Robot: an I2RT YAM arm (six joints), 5 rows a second.
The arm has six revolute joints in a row. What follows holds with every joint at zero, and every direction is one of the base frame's.
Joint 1 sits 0.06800 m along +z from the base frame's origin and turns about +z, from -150.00 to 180.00 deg.
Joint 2 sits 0.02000 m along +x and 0.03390 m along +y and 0.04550 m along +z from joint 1 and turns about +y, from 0.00 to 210.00 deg.
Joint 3 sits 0.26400 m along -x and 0.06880 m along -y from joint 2 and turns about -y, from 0.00 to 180.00 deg.
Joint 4 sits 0.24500 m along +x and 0.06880 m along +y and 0.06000 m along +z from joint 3 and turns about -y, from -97.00 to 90.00 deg.
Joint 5 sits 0.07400 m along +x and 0.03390 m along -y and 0.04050 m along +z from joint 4 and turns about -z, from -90.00 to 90.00 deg.
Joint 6 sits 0.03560 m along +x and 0.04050 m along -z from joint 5 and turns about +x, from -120.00 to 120.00 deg.
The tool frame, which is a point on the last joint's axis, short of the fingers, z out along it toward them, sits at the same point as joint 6; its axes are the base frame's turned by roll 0.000, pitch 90.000 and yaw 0.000 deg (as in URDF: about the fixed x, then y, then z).
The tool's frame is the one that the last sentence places.
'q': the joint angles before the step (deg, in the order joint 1, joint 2, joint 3, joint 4, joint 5, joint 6). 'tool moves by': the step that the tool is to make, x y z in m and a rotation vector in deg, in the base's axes. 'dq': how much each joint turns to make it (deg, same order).
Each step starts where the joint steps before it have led.
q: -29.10 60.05 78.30 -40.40 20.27 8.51
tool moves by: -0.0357 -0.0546 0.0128 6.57 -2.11 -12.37
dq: -19.61 4.31 7.00 -6.02 -9.20 3.08
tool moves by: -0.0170 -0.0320 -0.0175 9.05 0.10 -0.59
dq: -10.28 3.61 0.46 -4.24 -11.00 -0.12
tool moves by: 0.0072 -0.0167 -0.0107 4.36 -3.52 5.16
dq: -1.82 3.04 -0.29 1.35 -8.71 0.46
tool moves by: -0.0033 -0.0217 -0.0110 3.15 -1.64 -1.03
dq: -3.41 3.06 -0.14 1.34 -3.63 0.98
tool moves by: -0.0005 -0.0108 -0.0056 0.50 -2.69 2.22
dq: -1.68 1.22 -0.89 2.75 -4.71 -0.18
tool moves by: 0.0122 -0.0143 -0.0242 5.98 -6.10 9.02
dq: -0.34 3.17 -2.95 3.40 -12.29 0.72
